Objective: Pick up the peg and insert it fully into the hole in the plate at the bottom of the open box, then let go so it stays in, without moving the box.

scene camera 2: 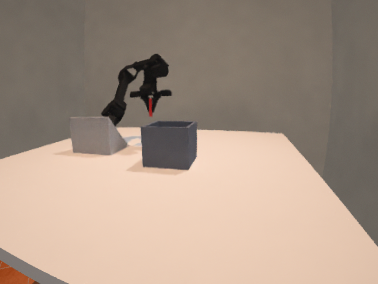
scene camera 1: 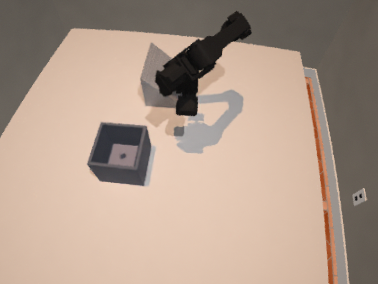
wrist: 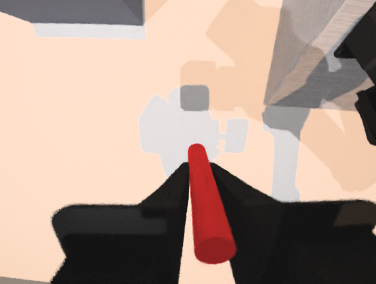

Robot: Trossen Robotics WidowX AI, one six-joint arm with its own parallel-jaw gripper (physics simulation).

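Places are measured from the arm's base along level axes (x ahead, y left, z up), in centimetres.
Pixels of known places: gripper, fingertip midpoint: (scene camera 2: 151, 112) (wrist: 198, 168); arm's base, origin of the base link: (scene camera 2: 106, 129).
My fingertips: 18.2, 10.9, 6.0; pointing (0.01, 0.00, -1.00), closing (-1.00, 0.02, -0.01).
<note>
Ahead of a thing's pixels: the offset from my fingertips to its top centre, as dx, dy, dz. "spot": to the spot under its first point. Level surfaces: height alone.
The red peg @[+0.0, -0.5, +6.3] (scene camera 2: 150, 107) (wrist: 207, 210) is held roughly upright in the air. My gripper (scene camera 2: 150, 110) (wrist: 198, 168) is shut on it, with a fingertip on either side. In scene camera 1 the arm hides the peg and fingertips. The dark open box @[+14.2, -21.8, -2.3] (scene camera 1: 121, 175) (scene camera 2: 166, 147) (wrist: 75, 12) stands on the table, apart from the gripper, at the upper left in the wrist view. A pale plate @[+14.2, -21.8, -10.0] (scene camera 1: 116, 151) lies at its bottom, with a small dark hole @[spot: +13.4, -22.2, -12.2] (scene camera 1: 123, 156) near the plate's middle. In scene camera 2 the peg's lower end appears above the box rim.
A grey wedge-shaped block (scene camera 1: 149, 80) (scene camera 2: 92, 136) (wrist: 290, 55) stands on the table @[dz -16.1] (scene camera 1: 210, 215) (scene camera 2: 240, 200) near the arm, behind the box in scene camera 1. Arm shadows fall on the table. A wall socket (scene camera 1: 359, 197) is beyond the right edge.
</note>
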